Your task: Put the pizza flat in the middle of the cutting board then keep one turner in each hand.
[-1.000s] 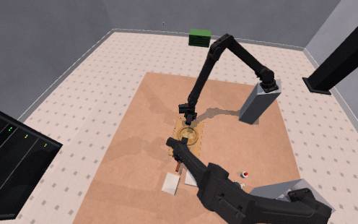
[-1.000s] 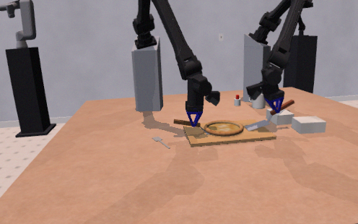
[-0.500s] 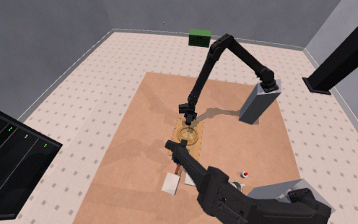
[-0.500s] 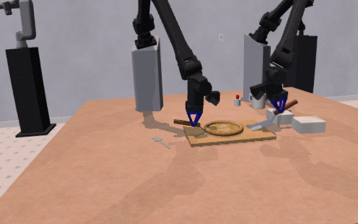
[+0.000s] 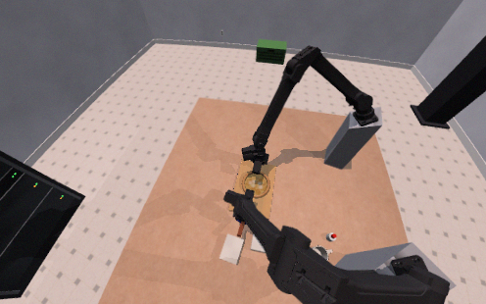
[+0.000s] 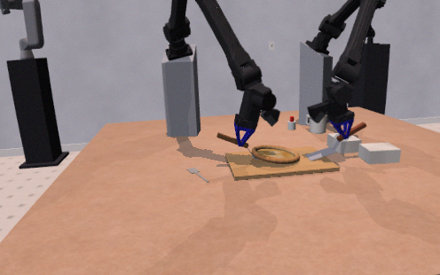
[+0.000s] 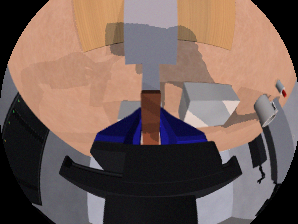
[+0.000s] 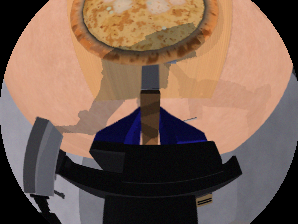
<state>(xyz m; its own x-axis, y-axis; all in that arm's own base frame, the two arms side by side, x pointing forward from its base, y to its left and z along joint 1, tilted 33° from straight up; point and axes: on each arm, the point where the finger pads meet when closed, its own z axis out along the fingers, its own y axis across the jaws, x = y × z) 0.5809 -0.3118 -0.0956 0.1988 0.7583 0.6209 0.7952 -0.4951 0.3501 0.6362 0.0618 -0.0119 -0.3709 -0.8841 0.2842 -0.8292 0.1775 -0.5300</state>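
Now: the turner 30 mm to the right of my left hand and 20 mm below it. From my left hand the other things lie so: wooden cutting board: 30 mm behind, 240 mm to the right, 80 mm below; pizza: 40 mm behind, 250 mm to the right, 60 mm below; red-capped bottle: 480 mm behind, 10 mm to the right, 60 mm below.
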